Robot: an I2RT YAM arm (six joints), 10 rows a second.
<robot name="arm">
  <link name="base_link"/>
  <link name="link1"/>
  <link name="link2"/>
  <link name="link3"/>
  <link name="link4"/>
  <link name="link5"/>
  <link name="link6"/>
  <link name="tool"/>
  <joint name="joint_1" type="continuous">
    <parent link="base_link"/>
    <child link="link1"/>
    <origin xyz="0 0 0.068"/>
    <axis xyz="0 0 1"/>
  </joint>
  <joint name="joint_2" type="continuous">
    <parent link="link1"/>
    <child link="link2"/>
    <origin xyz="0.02 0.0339 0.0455"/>
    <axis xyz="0 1 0"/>
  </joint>
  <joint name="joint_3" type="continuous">
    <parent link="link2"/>
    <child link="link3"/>
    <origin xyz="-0.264 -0.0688 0"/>
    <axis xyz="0 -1 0"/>
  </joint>
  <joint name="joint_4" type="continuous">
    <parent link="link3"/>
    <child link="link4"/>
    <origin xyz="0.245 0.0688 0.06"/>
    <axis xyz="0 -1 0"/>
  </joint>
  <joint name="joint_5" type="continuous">
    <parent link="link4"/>
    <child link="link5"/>
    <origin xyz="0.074 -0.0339 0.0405"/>
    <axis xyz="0 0 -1"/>
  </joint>
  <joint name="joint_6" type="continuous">
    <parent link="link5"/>
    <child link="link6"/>
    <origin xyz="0.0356 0 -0.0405"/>
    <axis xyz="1 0 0"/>
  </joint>
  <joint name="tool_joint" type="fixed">
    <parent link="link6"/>
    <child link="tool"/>
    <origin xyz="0 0 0" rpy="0 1.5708 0"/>
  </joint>
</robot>
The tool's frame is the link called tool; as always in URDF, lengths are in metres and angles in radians. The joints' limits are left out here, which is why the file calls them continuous.
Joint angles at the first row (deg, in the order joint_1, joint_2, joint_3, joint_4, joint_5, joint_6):
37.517, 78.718, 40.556, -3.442, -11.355, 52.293
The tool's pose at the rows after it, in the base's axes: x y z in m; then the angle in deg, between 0 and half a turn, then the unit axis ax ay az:
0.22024 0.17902 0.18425 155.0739 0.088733 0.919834 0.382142
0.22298 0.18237 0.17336 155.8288 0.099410 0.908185 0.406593
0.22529 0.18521 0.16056 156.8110 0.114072 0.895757 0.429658
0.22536 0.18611 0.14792 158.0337 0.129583 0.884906 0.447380
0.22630 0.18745 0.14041 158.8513 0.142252 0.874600 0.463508
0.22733 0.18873 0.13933 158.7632 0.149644 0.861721 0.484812
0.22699 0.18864 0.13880 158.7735 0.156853 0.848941 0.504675
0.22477 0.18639 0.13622 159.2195 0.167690 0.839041 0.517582
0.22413 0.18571 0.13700 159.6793 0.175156 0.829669 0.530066
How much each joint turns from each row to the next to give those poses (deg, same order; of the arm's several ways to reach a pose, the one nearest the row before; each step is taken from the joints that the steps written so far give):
-0.044, 2.294, -1.683, 5.398, -1.770, 2.316
0.001, 2.428, -1.704, 6.250, -1.639, 2.580
0.000, 2.927, -1.839, 6.799, -1.421, 3.081
-0.001, 2.602, -1.966, 6.033, -1.137, 3.016
0.000, 2.075, -1.070, 4.719, -0.831, 2.579
0.000, 0.984, -0.744, 4.394, -0.655, 2.165
-0.043, 0.547, -1.005, 4.066, -0.612, 2.120
-0.131, 0.328, -1.444, 3.302, -0.393, 2.142
-0.088, 0.021, -0.611, 2.118, -0.504, 1.835

